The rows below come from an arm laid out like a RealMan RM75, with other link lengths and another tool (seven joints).
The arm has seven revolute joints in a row. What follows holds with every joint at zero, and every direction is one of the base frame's. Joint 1 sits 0.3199 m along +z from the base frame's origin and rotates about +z. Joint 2 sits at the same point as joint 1 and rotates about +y. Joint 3 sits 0.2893 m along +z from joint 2 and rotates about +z. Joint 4 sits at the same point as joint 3 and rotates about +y. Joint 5 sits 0.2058 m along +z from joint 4 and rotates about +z. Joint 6 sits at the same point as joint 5 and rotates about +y. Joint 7 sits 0.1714 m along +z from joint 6 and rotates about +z. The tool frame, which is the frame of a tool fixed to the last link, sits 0.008 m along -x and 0.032 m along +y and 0.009 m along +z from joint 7; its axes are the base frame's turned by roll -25, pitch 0 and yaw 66.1 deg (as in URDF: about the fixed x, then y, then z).
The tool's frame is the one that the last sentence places.
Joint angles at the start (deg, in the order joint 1, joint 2, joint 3, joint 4, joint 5, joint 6, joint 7):
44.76, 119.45, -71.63, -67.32, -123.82, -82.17, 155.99
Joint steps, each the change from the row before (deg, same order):
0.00, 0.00, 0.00, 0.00, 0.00, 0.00, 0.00
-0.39, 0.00, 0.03, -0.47, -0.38, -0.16, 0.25
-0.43, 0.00, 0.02, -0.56, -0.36, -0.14, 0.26
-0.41, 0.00, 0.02, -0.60, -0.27, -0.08, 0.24
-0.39, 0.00, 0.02, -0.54, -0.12, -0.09, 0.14
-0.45, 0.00, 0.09, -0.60, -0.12, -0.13, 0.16
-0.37, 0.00, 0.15, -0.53, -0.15, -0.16, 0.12
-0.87, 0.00, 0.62, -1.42, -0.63, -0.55, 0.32
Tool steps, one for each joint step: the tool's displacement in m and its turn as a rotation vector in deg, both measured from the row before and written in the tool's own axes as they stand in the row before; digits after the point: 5 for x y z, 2 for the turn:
0.00000, 0.00000, 0.00000, 0.00, 0.00, 0.00
-0.00079, -0.00144, -0.00188, 0.21, -0.41, 0.04
-0.00075, -0.00126, -0.00200, 0.15, -0.44, 0.00
-0.00063, -0.00066, -0.00185, 0.02, -0.41, -0.05
-0.00029, -0.00049, -0.00171, -0.05, -0.27, -0.04
-0.00045, -0.00051, -0.00212, -0.09, -0.32, 0.01
-0.00054, -0.00032, -0.00200, -0.07, -0.30, -0.01
-0.00211, -0.00042, -0.00567, -0.12, -0.94, -0.10

